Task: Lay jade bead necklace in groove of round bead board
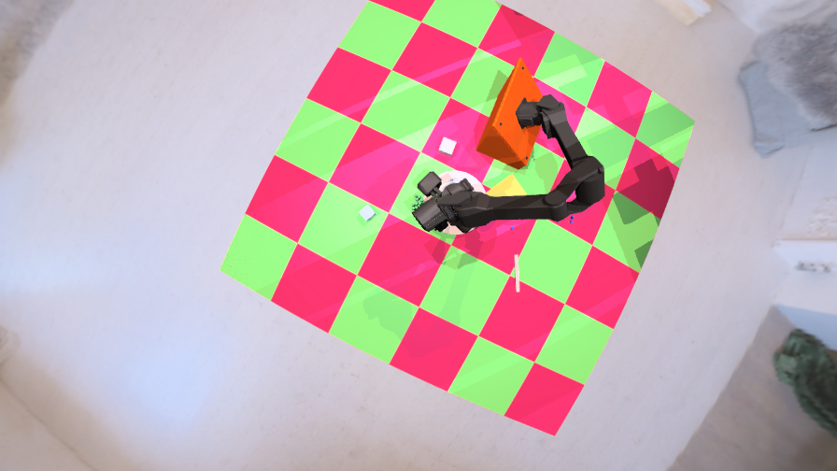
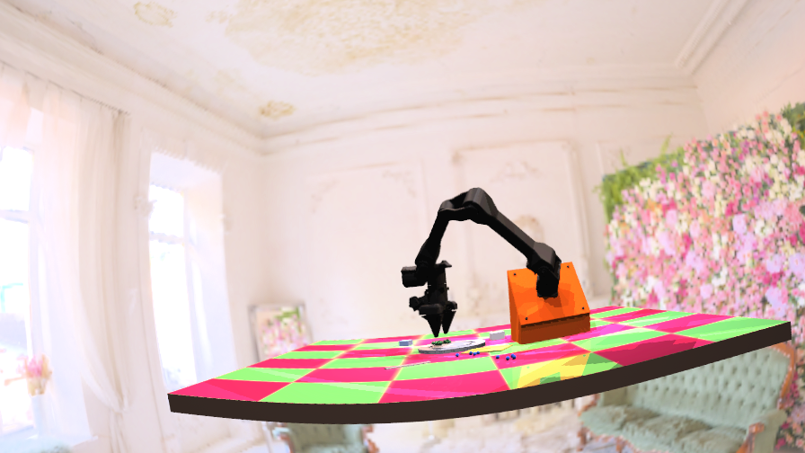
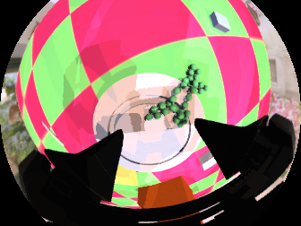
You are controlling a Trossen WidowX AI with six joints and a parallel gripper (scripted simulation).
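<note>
Right now my gripper tip is 3 cm past the round bead board, 3 cm above it and 2 cm to the right of it. Also, from my gripper tip: pale blue cube: 19 cm to the right, 14 cm ahead, 3 cm below; white cube: 17 cm behind, 9 cm to the right, 3 cm below; yellow patch: 15 cm to the left, 14 cm behind, 4 cm below.
</note>
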